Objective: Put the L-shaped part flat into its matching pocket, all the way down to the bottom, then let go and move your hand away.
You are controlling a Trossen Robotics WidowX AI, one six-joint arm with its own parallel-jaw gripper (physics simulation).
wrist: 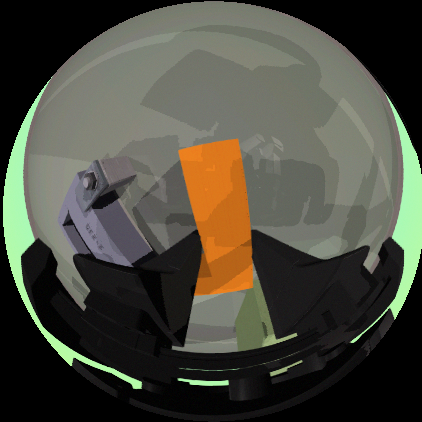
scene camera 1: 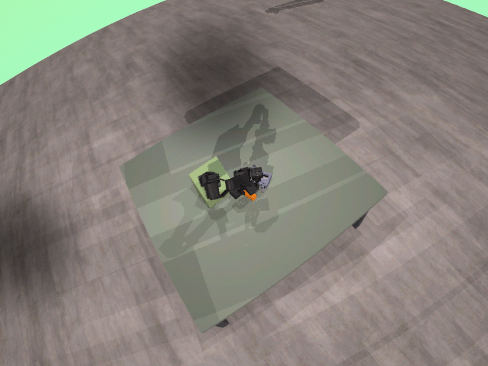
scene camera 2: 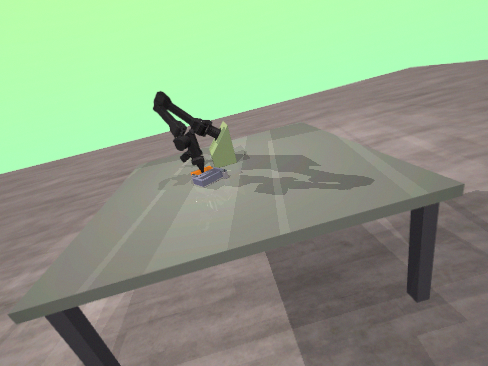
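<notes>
The orange L-shaped part is at table level beside the lavender block. In the wrist view its long face runs up between the fingers; its short leg is mostly hidden by the left finger. My gripper is shut on the part, with one finger against each long side. The lavender block stands on the table to the left of the fingers in the wrist view, with a dark opening in it. The inside of its pocket is hidden, and the part is outside it.
A light green wedge stands on the grey-green table close behind the part, by the arm's base. A small bolt-like knob sits at the far end of the lavender block. Arm shadows cross the table.
</notes>
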